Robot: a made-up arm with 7 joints. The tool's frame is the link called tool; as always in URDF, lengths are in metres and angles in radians. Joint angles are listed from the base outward.
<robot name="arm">
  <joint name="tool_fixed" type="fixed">
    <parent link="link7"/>
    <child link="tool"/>
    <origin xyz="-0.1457 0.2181 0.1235" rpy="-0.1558 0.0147 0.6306"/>
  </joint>
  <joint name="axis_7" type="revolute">
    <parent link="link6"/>
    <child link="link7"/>
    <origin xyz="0.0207 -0.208 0.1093" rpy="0 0 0"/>
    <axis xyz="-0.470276 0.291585 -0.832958"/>
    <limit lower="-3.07" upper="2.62"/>
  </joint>
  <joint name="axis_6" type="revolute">
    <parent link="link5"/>
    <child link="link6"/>
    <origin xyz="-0.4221 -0.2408 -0.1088" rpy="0 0 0"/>
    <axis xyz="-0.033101 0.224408 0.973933"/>
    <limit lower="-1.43" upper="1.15"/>
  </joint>
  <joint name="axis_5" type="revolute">
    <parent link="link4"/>
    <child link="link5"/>
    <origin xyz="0.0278 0.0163 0.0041" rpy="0 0 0"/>
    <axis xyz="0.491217 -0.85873 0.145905"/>
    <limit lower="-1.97" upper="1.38"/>
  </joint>
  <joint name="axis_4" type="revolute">
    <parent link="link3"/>
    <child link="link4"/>
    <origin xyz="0.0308 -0.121 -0.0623" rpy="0 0 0"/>
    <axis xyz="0 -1 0"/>
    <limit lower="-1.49" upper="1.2"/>
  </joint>
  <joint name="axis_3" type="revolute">
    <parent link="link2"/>
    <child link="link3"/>
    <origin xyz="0.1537 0.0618 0.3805" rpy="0 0 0"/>
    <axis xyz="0 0 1"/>
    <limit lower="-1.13" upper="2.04"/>
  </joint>
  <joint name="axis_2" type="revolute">
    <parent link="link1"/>
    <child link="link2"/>
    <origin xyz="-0.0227 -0.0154 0.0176" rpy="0 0 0"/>
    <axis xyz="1 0 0"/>
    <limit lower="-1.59" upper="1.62"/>
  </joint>
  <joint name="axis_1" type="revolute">
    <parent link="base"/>
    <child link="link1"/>
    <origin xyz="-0.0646 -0.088 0.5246" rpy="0 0 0"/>
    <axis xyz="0 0 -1"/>
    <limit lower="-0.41" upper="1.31"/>
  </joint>
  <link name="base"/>
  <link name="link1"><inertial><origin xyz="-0.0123 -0.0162 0.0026"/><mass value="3.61"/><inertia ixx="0.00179" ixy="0" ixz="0" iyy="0.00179" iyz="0" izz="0.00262"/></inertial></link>
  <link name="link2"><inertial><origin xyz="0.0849 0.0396 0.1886"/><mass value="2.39"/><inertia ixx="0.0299" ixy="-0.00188" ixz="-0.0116" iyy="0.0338" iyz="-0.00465" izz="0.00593"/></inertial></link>
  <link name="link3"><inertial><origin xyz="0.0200 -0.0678 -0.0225"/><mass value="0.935"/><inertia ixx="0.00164" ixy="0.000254" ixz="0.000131" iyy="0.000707" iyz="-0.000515" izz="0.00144"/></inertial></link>
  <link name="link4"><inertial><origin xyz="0.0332 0.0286 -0.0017"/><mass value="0.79"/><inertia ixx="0.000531" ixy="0" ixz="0" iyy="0.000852" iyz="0" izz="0.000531"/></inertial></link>
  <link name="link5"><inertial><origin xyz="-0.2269 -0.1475 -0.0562"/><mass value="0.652"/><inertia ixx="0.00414" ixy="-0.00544" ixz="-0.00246" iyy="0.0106" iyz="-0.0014" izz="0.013"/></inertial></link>
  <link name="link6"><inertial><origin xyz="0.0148 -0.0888 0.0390"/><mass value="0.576"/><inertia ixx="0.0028" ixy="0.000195" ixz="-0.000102" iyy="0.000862" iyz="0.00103" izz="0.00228"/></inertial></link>
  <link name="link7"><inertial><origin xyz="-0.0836 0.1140 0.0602"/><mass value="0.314"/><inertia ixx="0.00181" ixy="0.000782" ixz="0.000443" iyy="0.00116" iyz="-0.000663" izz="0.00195"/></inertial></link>
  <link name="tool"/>
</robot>
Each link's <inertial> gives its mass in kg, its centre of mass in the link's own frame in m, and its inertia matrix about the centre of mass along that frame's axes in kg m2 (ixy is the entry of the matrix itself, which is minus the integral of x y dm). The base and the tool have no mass. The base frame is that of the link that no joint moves.
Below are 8 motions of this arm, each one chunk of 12 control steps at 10 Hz.
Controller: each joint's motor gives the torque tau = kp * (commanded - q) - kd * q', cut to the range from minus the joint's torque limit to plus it. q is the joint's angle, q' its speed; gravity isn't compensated. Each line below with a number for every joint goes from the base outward.
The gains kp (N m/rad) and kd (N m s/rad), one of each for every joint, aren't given. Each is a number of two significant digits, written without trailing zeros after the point. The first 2 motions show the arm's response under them.
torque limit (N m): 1.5 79 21 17 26 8.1 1.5
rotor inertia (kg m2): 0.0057 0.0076 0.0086 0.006 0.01 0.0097 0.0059
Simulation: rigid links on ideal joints. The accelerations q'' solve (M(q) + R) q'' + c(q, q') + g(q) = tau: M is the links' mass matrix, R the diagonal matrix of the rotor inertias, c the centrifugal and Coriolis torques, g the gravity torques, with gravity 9.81 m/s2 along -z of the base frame. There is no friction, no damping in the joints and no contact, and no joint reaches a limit. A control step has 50 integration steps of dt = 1/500 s. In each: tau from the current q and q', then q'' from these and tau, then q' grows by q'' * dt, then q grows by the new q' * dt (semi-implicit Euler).
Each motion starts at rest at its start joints. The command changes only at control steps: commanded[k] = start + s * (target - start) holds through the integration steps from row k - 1 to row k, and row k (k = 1, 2, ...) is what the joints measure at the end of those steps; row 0 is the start. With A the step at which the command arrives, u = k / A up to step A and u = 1 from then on. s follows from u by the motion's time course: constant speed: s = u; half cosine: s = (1 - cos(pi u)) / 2; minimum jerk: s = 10 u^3 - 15 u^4 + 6 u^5; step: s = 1 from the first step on.
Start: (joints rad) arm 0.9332 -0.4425 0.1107 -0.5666 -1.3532 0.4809 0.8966
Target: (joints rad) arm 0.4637 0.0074 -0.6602 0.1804 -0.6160 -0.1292 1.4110
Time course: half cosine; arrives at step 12
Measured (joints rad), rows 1 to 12:
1: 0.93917 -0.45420 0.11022 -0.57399 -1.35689 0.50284 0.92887
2: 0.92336 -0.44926 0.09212 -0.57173 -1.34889 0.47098 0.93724
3: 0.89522 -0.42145 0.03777 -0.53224 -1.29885 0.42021 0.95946
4: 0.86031 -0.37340 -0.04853 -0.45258 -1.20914 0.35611 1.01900
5: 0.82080 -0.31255 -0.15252 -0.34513 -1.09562 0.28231 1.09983
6: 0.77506 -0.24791 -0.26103 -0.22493 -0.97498 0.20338 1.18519
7: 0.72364 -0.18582 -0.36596 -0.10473 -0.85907 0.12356 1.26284
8: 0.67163 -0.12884 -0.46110 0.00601 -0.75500 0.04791 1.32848
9: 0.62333 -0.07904 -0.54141 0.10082 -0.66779 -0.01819 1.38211
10: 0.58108 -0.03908 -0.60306 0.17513 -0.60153 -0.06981 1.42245
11: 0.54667 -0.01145 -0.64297 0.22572 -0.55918 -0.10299 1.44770
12: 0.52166 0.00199 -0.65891 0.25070 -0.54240 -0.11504 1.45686
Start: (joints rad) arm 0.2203 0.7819 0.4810 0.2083 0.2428 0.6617 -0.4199
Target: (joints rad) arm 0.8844 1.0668 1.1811 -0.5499 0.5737 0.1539 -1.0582
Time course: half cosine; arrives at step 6
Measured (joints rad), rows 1 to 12:
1: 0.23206 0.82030 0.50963 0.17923 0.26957 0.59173 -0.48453
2: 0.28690 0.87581 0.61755 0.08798 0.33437 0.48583 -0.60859
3: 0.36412 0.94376 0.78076 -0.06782 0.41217 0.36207 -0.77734
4: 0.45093 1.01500 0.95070 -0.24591 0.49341 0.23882 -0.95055
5: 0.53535 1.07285 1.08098 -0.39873 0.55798 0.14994 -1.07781
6: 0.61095 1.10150 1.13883 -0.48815 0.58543 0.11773 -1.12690
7: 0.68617 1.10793 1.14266 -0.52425 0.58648 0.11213 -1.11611
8: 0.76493 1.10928 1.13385 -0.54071 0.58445 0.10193 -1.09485
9: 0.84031 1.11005 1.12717 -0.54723 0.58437 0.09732 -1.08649
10: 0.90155 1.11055 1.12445 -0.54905 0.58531 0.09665 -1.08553
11: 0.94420 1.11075 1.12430 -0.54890 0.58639 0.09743 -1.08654
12: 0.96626 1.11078 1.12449 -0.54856 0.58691 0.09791 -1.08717
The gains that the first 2 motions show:
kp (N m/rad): 13 300 84 66 91 21 5.4
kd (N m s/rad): 2.8 24 5.1 6.3 5.7 0.99 0.34
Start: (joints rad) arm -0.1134 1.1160 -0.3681 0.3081 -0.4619 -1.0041 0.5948
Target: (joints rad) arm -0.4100 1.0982 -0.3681 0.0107 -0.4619 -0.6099 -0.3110
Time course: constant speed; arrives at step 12
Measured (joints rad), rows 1 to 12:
1: -0.10890 1.14459 -0.33561 0.30236 -0.43882 -0.96035 0.56239
2: -0.11113 1.16203 -0.29113 0.30097 -0.40615 -0.90552 0.54477
3: -0.12631 1.16559 -0.28429 0.28983 -0.39572 -0.87331 0.48067
4: -0.14489 1.16238 -0.29680 0.26213 -0.40551 -0.84661 0.38074
5: -0.16565 1.15867 -0.30688 0.22860 -0.41695 -0.81637 0.28400
6: -0.19099 1.15695 -0.30795 0.19892 -0.42032 -0.78195 0.20169
7: -0.22062 1.15668 -0.30425 0.17374 -0.41827 -0.74584 0.12506
8: -0.25224 1.15641 -0.30141 0.14966 -0.41626 -0.71046 0.04592
9: -0.28369 1.15555 -0.30110 0.12454 -0.41638 -0.67629 -0.03684
10: -0.31388 1.15432 -0.30201 0.09844 -0.41767 -0.64250 -0.12093
11: -0.34258 1.15314 -0.30276 0.07227 -0.41874 -0.60840 -0.20488
12: -0.36988 1.15212 -0.30302 0.04650 -0.41917 -0.57394 -0.28877

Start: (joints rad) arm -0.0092 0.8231 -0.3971 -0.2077 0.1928 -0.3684 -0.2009
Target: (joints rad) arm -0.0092 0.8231 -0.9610 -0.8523 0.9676 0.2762 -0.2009
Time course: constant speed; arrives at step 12
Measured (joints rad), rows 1 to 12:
1: -0.02058 0.84723 -0.40272 -0.22782 0.26437 -0.30382 -0.20758
2: -0.03276 0.85988 -0.41461 -0.23951 0.36085 -0.22996 -0.22680
3: -0.03975 0.86157 -0.45736 -0.27233 0.43537 -0.17784 -0.23580
4: -0.03595 0.85929 -0.51374 -0.32811 0.49010 -0.13210 -0.23387
5: -0.02654 0.85700 -0.56827 -0.38957 0.54420 -0.08318 -0.23053
6: -0.01723 0.85561 -0.61638 -0.44526 0.60608 -0.02962 -0.23008
7: -0.01020 0.85461 -0.66117 -0.49555 0.67247 0.02577 -0.23250
8: -0.00558 0.85350 -0.70651 -0.54503 0.73848 0.08040 -0.23530
9: -0.00299 0.85222 -0.75339 -0.59610 0.80271 0.13396 -0.23679
10: -0.00209 0.85089 -0.80096 -0.64834 0.86616 0.18727 -0.23723
11: -0.00244 0.84958 -0.84851 -0.70061 0.92990 0.24082 -0.23756
12: -0.00346 0.84830 -0.89604 -0.75249 0.99417 0.29452 -0.23820

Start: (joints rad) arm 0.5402 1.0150 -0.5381 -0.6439 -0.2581 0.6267 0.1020
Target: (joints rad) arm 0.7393 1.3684 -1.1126 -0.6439 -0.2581 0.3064 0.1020
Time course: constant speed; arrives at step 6
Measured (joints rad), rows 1 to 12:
1: 0.52666 1.08945 -0.58469 -0.64417 -0.24897 0.58450 0.10046
2: 0.52898 1.16873 -0.64383 -0.65466 -0.25290 0.53748 0.05878
3: 0.53855 1.23174 -0.73409 -0.66428 -0.26201 0.48410 0.05048
4: 0.55960 1.28911 -0.83191 -0.66937 -0.26792 0.43087 0.06558
5: 0.59395 1.34715 -0.92731 -0.67343 -0.27285 0.37862 0.07596
6: 0.63849 1.40646 -1.02066 -0.67841 -0.27856 0.32658 0.07982
7: 0.69016 1.42363 -1.03504 -0.68244 -0.28156 0.32510 0.07777
8: 0.73445 1.42922 -1.03458 -0.68455 -0.28186 0.32775 0.07652
9: 0.76741 1.43016 -1.03578 -0.68426 -0.28086 0.32743 0.07623
10: 0.78880 1.42956 -1.03768 -0.68272 -0.27940 0.32715 0.07795
11: 0.79991 1.42904 -1.03851 -0.68171 -0.27880 0.32719 0.07974
12: 0.80214 1.42899 -1.03827 -0.68184 -0.27932 0.32731 0.08043

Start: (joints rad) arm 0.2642 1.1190 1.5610 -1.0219 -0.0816 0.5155 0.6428
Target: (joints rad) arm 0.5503 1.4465 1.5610 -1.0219 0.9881 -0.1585 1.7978
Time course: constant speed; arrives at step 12
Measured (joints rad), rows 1 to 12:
1: 0.26133 1.15930 1.54232 -1.01996 -0.00136 0.45836 0.71630
2: 0.26559 1.21231 1.49249 -0.98255 0.13077 0.39062 0.83037
3: 0.28321 1.25409 1.46540 -0.95842 0.24282 0.33070 0.94131
4: 0.30804 1.28040 1.47086 -0.96183 0.32269 0.27352 1.03322
5: 0.33468 1.30126 1.48579 -0.97755 0.39278 0.21518 1.11539
6: 0.36269 1.32469 1.49178 -0.99013 0.47092 0.15538 1.20322
7: 0.39243 1.35150 1.48866 -0.99715 0.55701 0.09392 1.29789
8: 0.42299 1.37891 1.48475 -1.00302 0.64381 0.03236 1.39490
9: 0.45273 1.40525 1.48468 -1.01062 0.72759 -0.02820 1.49259
10: 0.48059 1.43079 1.48706 -1.01962 0.80949 -0.08811 1.59163
11: 0.50638 1.45630 1.48927 -1.02880 0.89155 -0.14802 1.69267
12: 0.53025 1.48200 1.49077 -1.03771 0.97427 -0.20794 1.79556

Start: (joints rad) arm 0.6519 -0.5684 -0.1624 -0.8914 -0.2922 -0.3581 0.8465
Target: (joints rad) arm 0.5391 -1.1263 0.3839 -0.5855 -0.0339 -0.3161 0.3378
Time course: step
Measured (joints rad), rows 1 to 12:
1: 0.74423 -0.95924 0.27095 -0.63856 -0.01530 -0.28332 0.59410
2: 0.68651 -1.13703 0.36930 -0.60819 -0.04274 -0.29789 0.36814
3: 0.63036 -1.18215 0.39484 -0.62283 -0.07348 -0.30484 0.35716
4: 0.59586 -1.18537 0.38827 -0.61015 -0.05748 -0.30649 0.37597
5: 0.56703 -1.17702 0.37666 -0.58478 -0.02955 -0.30705 0.38308
6: 0.54006 -1.17137 0.37036 -0.56740 -0.01433 -0.30715 0.38639
7: 0.52004 -1.17057 0.37012 -0.56327 -0.01381 -0.30693 0.38657
8: 0.51091 -1.17207 0.37256 -0.56663 -0.01935 -0.30659 0.38490
9: 0.51169 -1.17347 0.37503 -0.57079 -0.02383 -0.30609 0.38414
10: 0.51843 -1.17392 0.37668 -0.57288 -0.02531 -0.30547 0.38489
11: 0.52696 -1.17370 0.37751 -0.57312 -0.02493 -0.30495 0.38610
12: 0.53443 -1.17336 0.37778 -0.57269 -0.02422 -0.30469 0.38688

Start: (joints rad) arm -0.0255 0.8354 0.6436 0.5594 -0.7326 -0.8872 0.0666
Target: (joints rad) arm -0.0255 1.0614 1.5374 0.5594 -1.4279 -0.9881 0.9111
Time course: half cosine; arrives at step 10
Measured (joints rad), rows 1 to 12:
1: -0.02171 0.86685 0.66067 0.57604 -0.72289 -0.88661 0.07318
2: -0.00234 0.90092 0.72204 0.61864 -0.72492 -0.89816 0.10949
3: 0.01569 0.93187 0.81134 0.64307 -0.78098 -0.91312 0.19206
4: 0.02783 0.96124 0.92388 0.64079 -0.88213 -0.92606 0.31481
5: 0.03333 0.99205 1.05286 0.62908 -0.99962 -0.94011 0.45799
6: 0.02942 1.02506 1.18606 0.62315 -1.11199 -0.95667 0.60184
7: 0.01478 1.05780 1.30900 0.62562 -1.20979 -0.97396 0.73108
8: -0.00806 1.08600 1.40913 0.63178 -1.28834 -0.98901 0.83420
9: -0.03433 1.10584 1.47683 0.63715 -1.34251 -0.99940 0.90226
10: -0.05926 1.11519 1.50549 0.64031 -1.36684 -1.00403 0.92961
11: -0.07773 1.11825 1.50928 0.64394 -1.37036 -1.00602 0.92976
12: -0.08698 1.12023 1.50860 0.64872 -1.36894 -1.00797 0.92610

